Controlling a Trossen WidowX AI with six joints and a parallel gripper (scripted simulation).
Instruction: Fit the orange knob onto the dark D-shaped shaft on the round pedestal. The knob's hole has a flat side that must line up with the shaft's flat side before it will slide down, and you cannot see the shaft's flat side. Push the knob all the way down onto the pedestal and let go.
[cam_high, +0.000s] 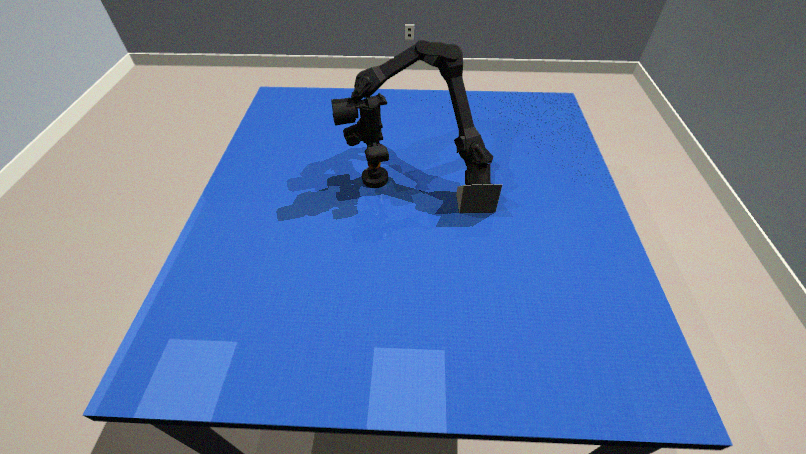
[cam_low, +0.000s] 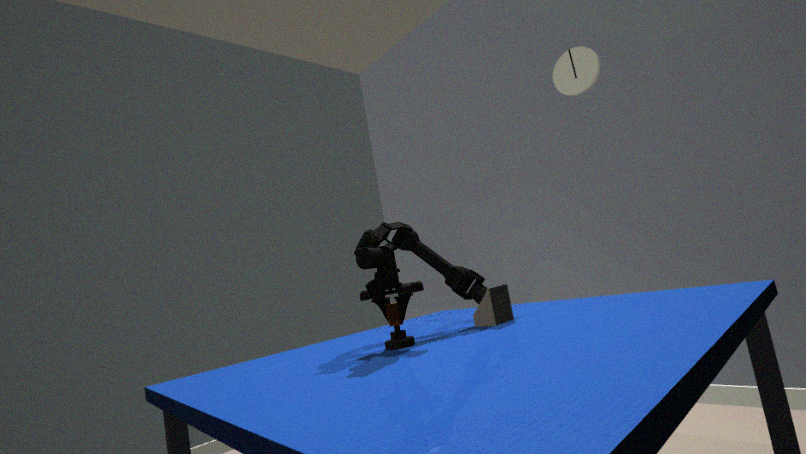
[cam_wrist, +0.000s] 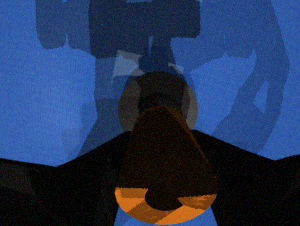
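My gripper tip is 2 cm below the orange knob. Also, from my gripper tip: dark round pedestal 4 cm below.
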